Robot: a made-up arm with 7 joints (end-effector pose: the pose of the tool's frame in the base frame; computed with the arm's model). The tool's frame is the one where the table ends.
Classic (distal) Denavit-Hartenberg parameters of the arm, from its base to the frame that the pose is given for. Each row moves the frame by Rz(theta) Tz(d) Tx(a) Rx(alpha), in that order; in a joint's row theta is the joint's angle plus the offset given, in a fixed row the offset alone. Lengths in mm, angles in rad.
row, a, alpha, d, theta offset
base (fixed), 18, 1.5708, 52, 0
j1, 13, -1.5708, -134, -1.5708
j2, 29, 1.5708, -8, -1.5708
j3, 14, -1.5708, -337, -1.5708
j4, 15, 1.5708, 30, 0
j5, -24, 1.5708, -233, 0
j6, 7, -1.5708, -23, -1.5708
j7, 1, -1.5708, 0, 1.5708
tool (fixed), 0, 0, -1, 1.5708
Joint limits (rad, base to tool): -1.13..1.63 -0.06..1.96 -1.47..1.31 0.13..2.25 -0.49..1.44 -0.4..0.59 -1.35..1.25
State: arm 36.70 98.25 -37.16 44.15 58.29 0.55 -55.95
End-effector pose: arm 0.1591 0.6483 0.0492 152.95 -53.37 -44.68
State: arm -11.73 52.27 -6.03 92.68 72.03 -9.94 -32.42
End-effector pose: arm 0.1773 0.3395 -0.2416 -42.30 -68.67 73.33
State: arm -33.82 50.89 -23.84 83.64 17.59 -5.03 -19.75
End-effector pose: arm -0.0304 0.3018 -0.3470 35.35 -36.55 -45.27
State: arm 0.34 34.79 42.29 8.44 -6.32 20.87 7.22
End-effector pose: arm 0.0692 0.4172 -0.4632 21.27 -9.01 37.22
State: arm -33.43 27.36 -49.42 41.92 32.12 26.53 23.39
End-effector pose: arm -0.2267 0.2112 -0.4356 -33.40 30.77 -26.75
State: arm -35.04 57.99 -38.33 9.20 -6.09 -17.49 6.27
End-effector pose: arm -0.2238 0.5701 -0.2627 1.15 37.37 -63.98
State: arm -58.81 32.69 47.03 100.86 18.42 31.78 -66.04
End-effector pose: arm -0.0584 0.3709 -0.1986 110.37 -28.01 -6.66
